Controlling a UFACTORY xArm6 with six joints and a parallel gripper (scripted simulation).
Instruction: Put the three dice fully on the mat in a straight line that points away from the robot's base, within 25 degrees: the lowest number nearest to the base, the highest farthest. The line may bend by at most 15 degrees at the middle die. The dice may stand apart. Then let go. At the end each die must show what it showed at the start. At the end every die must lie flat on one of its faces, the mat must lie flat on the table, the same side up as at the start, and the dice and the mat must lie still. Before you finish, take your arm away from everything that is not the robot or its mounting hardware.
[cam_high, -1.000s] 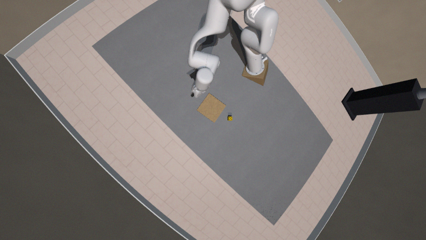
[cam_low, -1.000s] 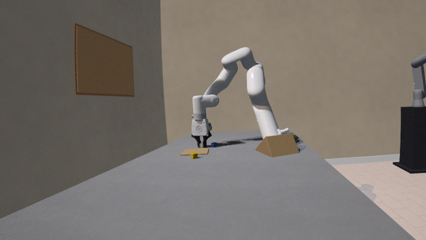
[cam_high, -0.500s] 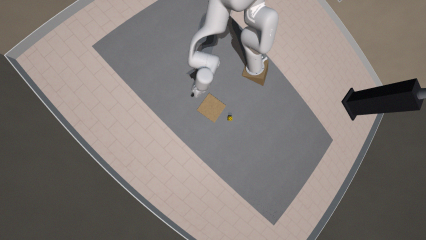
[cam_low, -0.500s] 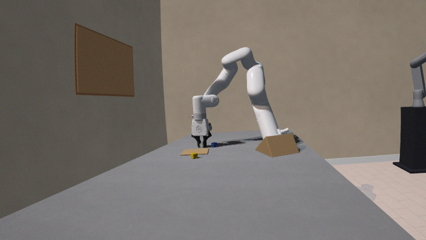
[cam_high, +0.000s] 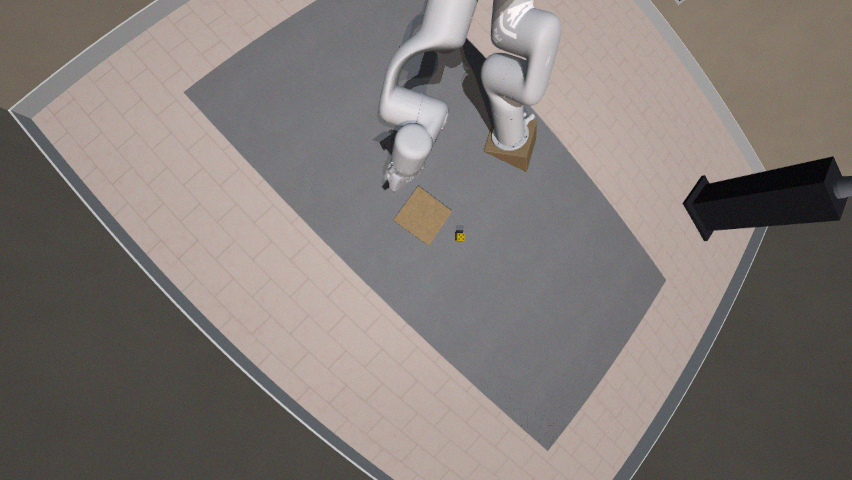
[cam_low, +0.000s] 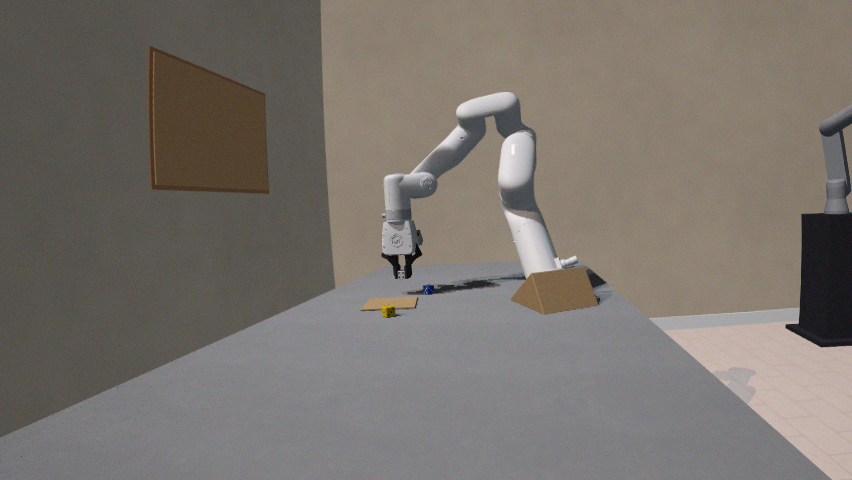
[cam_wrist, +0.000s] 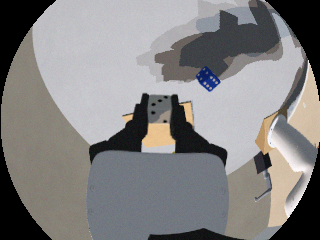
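Now: the tan mat 120 mm to the left of my hand and 70 mm below it. From my hand the other things lie so: yellow die (250 mm to the left, 60 mm below, 50 mm behind); blue die (70 mm behind, 60 mm below, 20 mm to the right); white die (10 mm below).
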